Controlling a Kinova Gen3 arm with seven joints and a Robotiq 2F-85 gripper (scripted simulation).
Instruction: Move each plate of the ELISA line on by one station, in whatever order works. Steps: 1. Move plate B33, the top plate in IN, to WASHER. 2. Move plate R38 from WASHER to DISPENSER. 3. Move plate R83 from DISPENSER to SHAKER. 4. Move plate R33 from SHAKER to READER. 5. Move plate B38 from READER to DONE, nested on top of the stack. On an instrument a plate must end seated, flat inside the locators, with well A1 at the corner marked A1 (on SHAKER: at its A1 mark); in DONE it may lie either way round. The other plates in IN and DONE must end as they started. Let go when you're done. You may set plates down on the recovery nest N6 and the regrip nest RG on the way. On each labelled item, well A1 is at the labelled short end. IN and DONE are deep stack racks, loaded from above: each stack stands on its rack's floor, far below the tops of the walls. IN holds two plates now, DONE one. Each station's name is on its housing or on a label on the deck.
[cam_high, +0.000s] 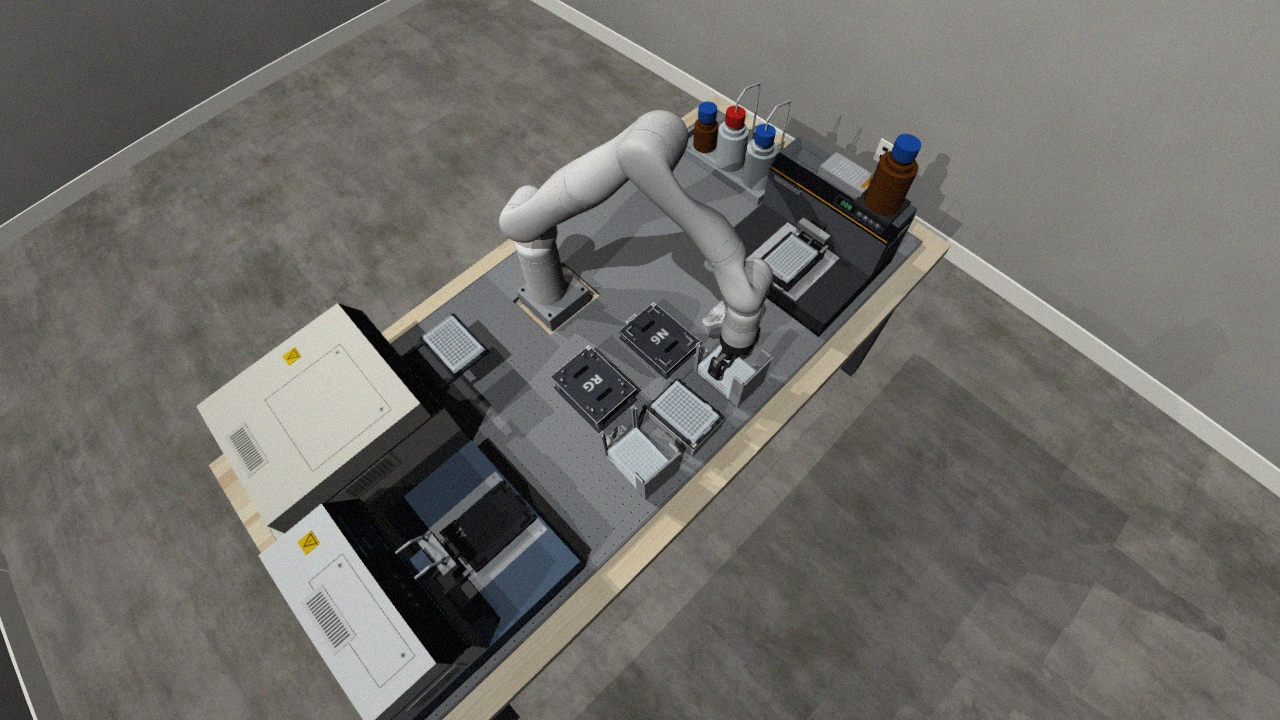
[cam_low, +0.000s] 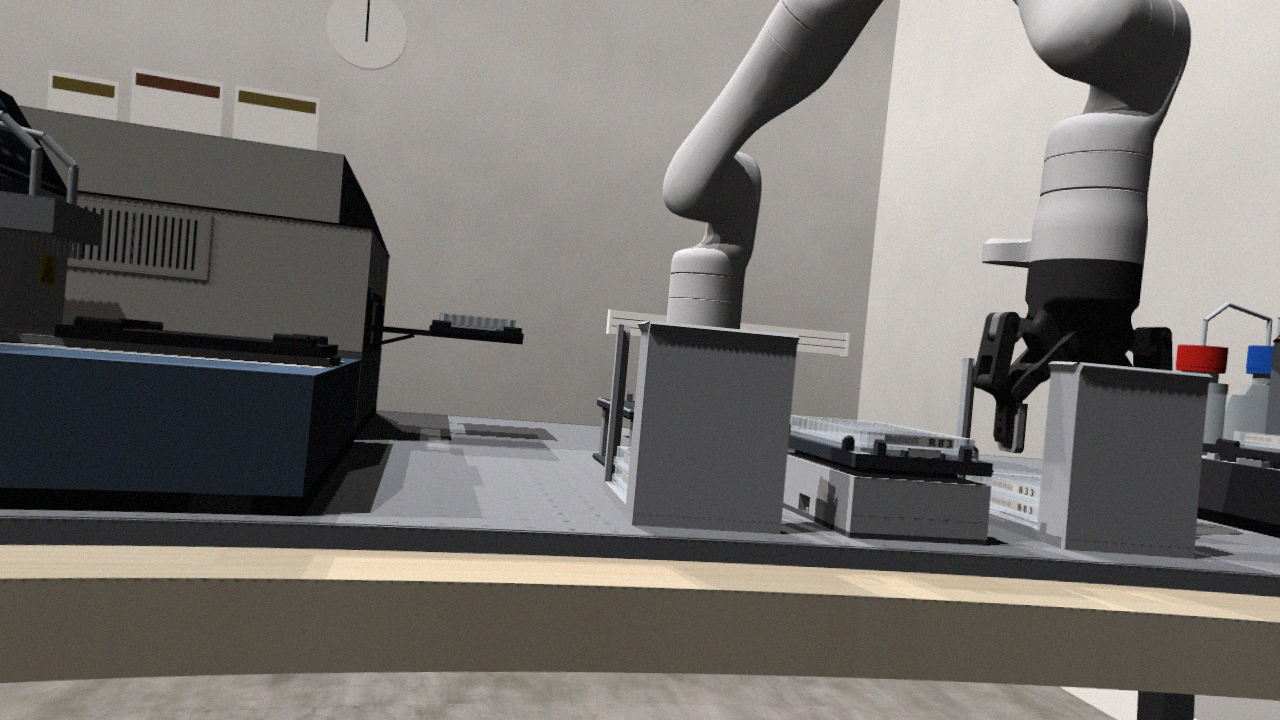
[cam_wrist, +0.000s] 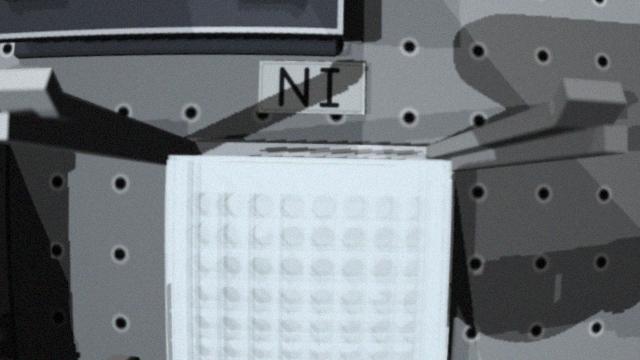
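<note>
Now: the plate B33 40 mm below my hand. Round my hand: plate R83: 160 mm to the right; plate B38: 300 mm to the right, 40 mm below; nest N6: 180 mm behind, 40 mm to the right, 30 mm below.
</note>
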